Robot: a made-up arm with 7 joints.
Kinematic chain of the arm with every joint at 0, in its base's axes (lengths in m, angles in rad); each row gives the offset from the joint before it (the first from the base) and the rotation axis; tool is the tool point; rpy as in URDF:
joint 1: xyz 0 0 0.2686 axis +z
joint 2: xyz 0 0 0 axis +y
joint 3: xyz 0 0 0.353 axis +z
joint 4: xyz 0.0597 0 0 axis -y
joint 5: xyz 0.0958 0 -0.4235 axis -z
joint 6: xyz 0 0 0 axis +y
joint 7: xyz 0.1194 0 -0.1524 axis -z
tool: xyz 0 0 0 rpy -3.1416 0 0
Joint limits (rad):
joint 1: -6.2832..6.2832
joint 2: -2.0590..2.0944
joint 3: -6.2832..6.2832
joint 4: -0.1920..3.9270
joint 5: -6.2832..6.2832
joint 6: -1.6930..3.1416
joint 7: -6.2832..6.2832
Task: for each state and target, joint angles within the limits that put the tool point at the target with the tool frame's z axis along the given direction. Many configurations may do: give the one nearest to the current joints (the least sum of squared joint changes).
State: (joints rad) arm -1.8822 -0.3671 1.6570 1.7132 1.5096 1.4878 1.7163
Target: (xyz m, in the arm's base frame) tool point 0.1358 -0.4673 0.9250 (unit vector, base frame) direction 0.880 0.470 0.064
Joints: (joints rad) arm -2.6886 0.1947 1.2740 2.0355 1.6024 1.9278 1.7163
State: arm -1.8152 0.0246 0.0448 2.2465 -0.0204 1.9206 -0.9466
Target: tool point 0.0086 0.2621 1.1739 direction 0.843 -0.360 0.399
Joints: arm -1.1379 -0.5075 0.3273 2.7938 0.3563 1.2251 -0.9466
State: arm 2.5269 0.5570 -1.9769 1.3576 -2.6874 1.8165 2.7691
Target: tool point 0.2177 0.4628 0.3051 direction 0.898 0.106 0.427
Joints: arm 3.0231 0.1825 -1.6006 0.6150 -1.9248 1.6454 2.7691
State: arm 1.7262 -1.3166 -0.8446 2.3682 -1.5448 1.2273 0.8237
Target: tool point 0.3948 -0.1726 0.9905 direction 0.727 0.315 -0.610
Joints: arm 1.9234 -0.6322 -0.5574 2.5365 -1.1157 1.9231 0.8237
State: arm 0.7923 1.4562 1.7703 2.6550 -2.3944 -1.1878 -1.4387
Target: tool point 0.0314 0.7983 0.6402 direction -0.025 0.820 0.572
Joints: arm 1.5752 1.2767 1.9127 3.2604 -2.2627 -0.3786 -1.4387
